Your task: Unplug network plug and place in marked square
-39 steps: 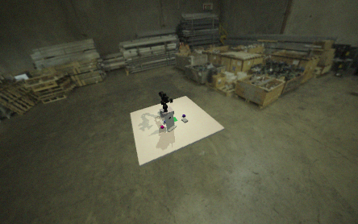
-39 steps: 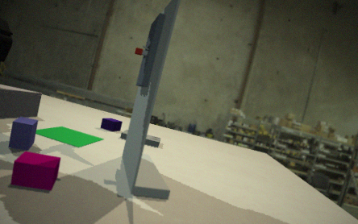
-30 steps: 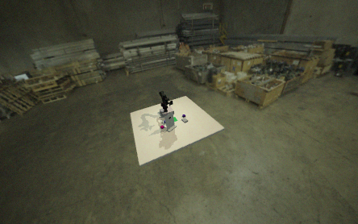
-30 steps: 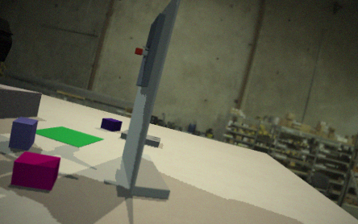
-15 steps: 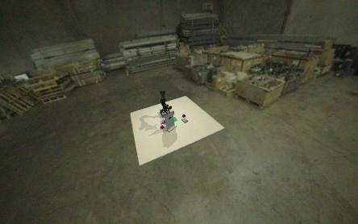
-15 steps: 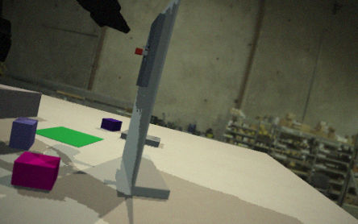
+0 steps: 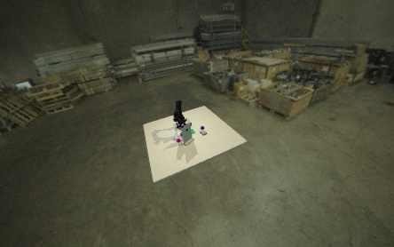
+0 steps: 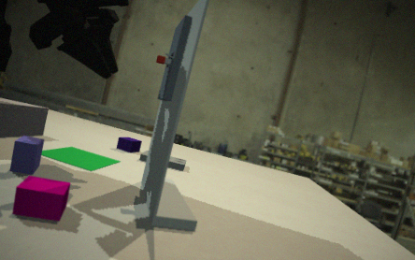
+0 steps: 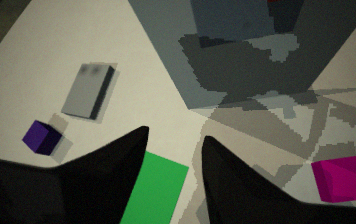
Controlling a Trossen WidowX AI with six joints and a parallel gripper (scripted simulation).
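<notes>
Now: gripper tip 100 mm short of the network plug, 20 mm to the left of it and 40 mm below it. The rest, counted from my gripper tip: green marked square 80 mm behind, 80 mm to the left, 160 mm below; then blue-violet block 70 mm behind, 60 mm to the right, 140 mm below; then grey upright panel 110 mm ahead, 10 mm to the right, 40 mm below.
</notes>
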